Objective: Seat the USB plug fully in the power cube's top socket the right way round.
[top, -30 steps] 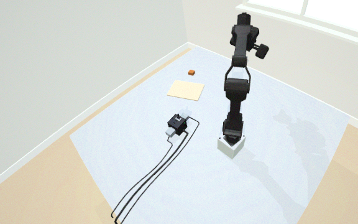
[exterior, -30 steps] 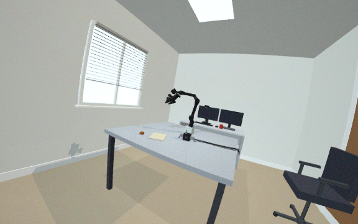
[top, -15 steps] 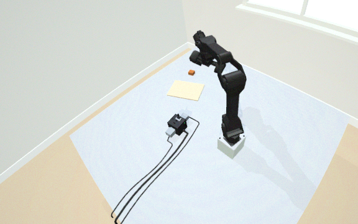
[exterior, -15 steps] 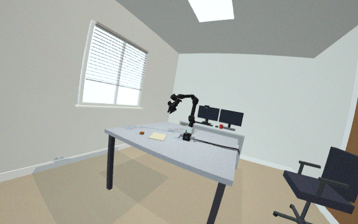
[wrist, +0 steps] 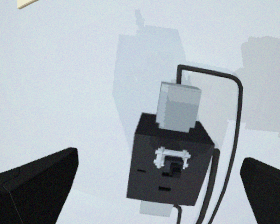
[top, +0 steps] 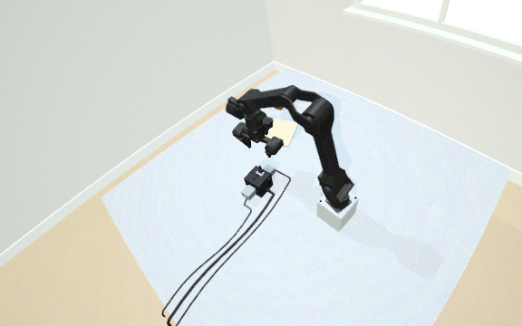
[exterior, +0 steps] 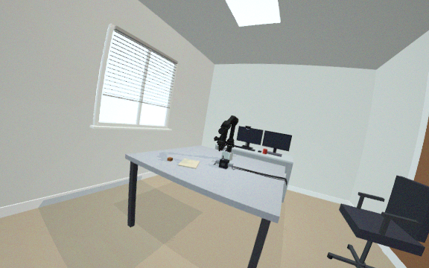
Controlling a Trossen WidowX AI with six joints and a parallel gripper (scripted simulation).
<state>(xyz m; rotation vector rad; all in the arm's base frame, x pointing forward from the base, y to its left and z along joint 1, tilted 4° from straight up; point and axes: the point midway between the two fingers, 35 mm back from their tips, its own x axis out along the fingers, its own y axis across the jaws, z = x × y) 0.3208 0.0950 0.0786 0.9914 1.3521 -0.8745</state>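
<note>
Right now the USB plug is 6 cm below my gripper tip, 3 cm to the left of it and 2 cm behind it. Round my gripper tip: orange object: 33 cm ahead, 31 cm to the right, 14 cm below; yellow notepad: 21 cm ahead, 17 cm to the right, 15 cm below.
</note>
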